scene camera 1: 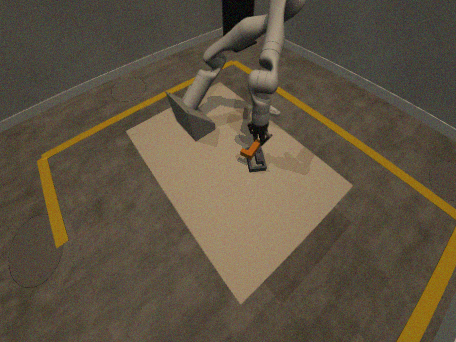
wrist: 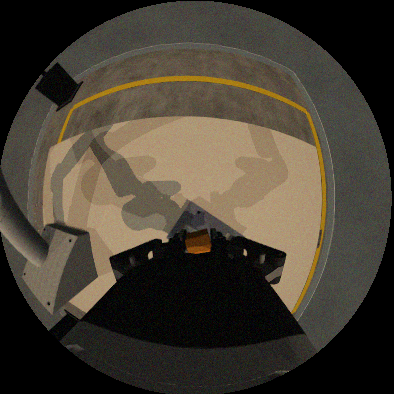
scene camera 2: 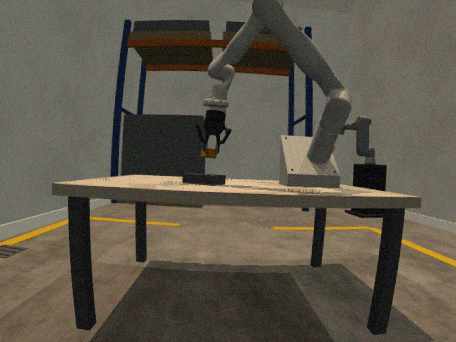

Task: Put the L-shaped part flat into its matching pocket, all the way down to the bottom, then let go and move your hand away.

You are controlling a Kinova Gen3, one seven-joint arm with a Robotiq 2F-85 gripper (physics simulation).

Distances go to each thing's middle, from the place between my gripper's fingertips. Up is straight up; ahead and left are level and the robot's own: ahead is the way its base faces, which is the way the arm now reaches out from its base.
Right now my hand is 90 mm above the dark grey pocket block (wrist: 193, 218), 30 mm to the left of it and 20 mm short of it.
